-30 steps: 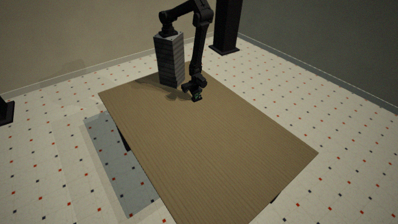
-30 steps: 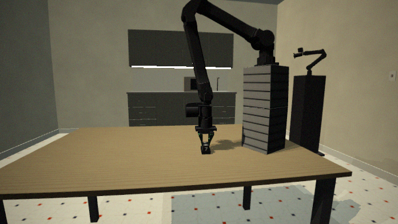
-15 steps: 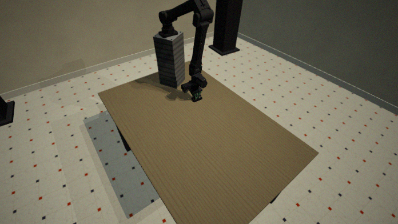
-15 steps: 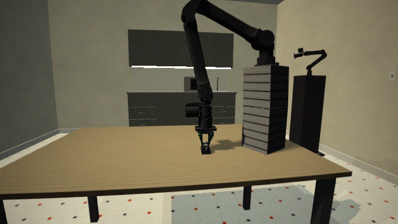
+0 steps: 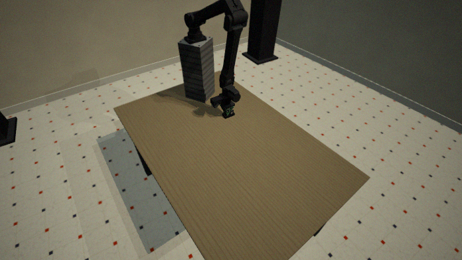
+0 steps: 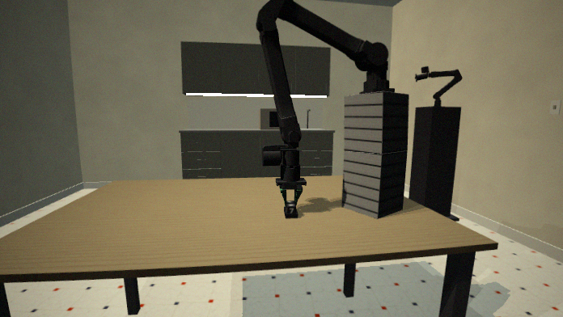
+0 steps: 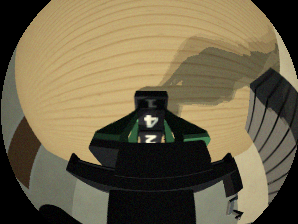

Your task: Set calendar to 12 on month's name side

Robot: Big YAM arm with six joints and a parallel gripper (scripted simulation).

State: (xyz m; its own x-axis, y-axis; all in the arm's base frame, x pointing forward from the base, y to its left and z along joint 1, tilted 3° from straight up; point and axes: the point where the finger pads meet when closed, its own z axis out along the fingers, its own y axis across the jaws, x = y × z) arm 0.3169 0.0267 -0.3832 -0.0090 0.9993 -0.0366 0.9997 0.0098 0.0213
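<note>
Right now the black calendar tray is 20 mm to the left of my hand and 20 mm below it.
</note>
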